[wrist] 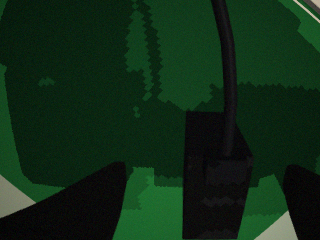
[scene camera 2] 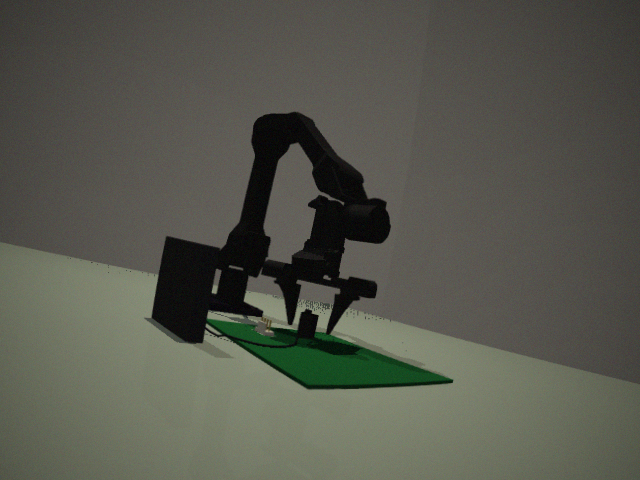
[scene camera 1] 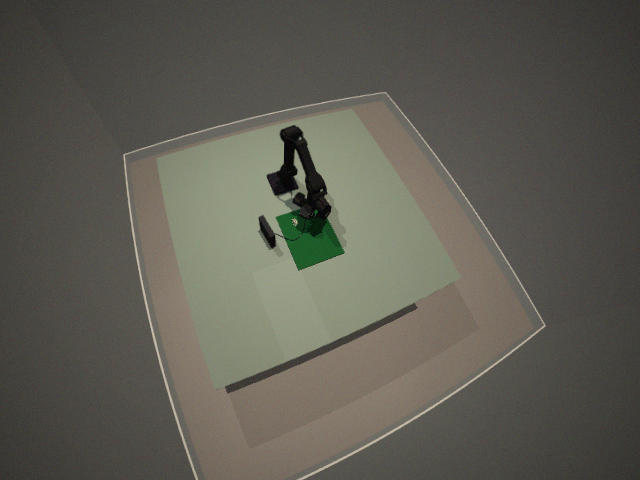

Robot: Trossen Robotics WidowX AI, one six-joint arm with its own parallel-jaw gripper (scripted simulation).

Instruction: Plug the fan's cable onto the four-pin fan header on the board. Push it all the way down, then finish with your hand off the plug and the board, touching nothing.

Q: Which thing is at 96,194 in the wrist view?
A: My gripper.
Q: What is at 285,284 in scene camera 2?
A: My gripper.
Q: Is my gripper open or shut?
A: Open.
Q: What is my gripper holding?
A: Nothing.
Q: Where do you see a green board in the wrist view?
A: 89,89
